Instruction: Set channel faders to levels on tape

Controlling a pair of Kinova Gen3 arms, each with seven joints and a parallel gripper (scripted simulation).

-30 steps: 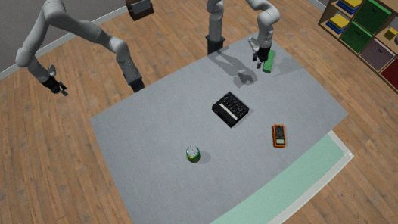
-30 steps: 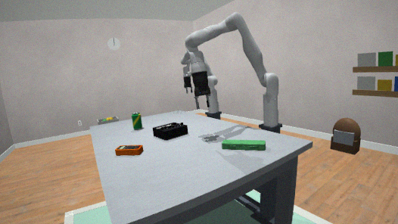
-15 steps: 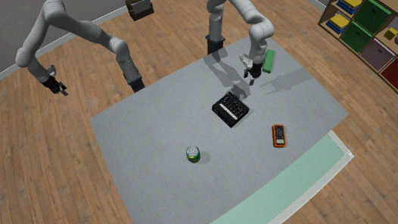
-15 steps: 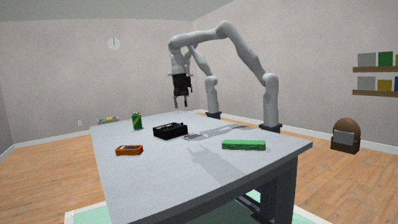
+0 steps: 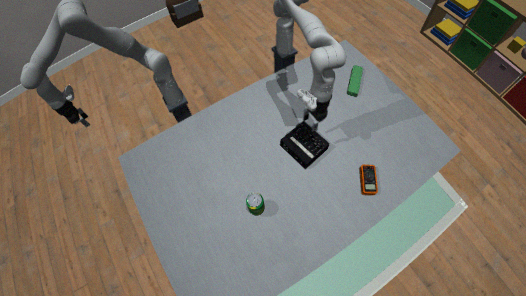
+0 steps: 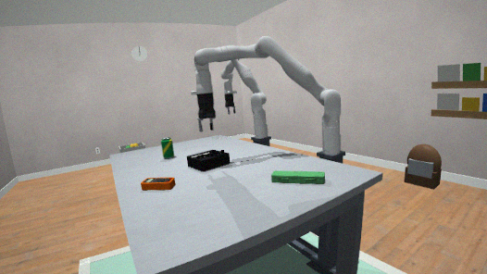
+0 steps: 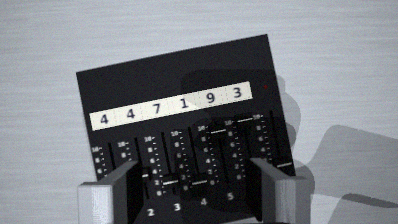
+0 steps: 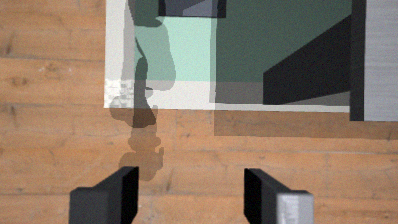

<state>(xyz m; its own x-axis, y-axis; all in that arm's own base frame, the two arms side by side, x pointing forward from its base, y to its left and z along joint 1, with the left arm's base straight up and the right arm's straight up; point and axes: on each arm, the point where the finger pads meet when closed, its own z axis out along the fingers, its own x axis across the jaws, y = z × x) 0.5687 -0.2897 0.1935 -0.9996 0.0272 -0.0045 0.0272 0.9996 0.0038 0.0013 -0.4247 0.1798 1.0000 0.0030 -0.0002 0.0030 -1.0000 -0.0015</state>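
Right now the fader 3 is 130 mm below my left hand, 20 mm to the left of it and 20 mm ahead of it. Also, from my left hand: fader 2: 130 mm below, 40 mm ahead, 20 mm to the left; then fader 4: 130 mm below, 20 mm to the left; then fader 5: 130 mm below, 20 mm to the right, 20 mm behind.
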